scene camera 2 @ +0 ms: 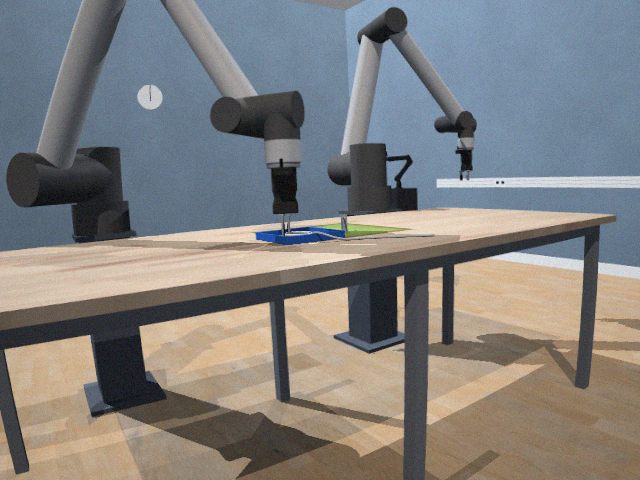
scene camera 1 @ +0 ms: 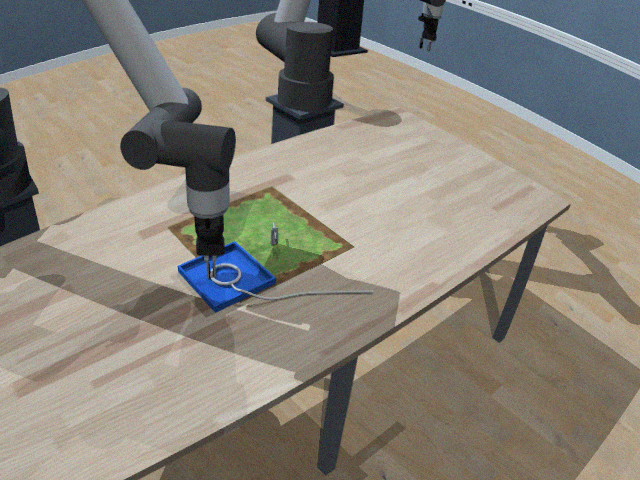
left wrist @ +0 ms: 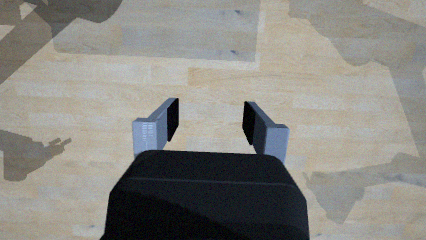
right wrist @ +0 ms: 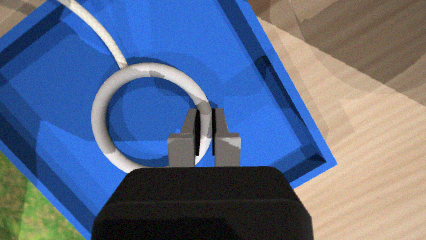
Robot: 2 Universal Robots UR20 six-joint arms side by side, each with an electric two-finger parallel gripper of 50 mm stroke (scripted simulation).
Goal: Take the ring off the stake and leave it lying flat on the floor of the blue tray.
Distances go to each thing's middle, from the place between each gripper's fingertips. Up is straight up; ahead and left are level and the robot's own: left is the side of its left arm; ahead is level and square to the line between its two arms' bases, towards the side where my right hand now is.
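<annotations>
I find the grey ring (right wrist: 99, 109) 20 mm ahead of my right hand, 30 mm to the left of it and 10 mm below it. The blue tray (scene camera 1: 196, 268) is 20 mm ahead of that same right hand and 30 mm to the left of it, and 20 mm below it. Then there is the mat (scene camera 1: 304, 242), which is 90 mm behind my right hand, 200 mm to the left of it and 40 mm below it. Going by their middles, the mat is the farthest from my right hand of the things named here.
</annotations>
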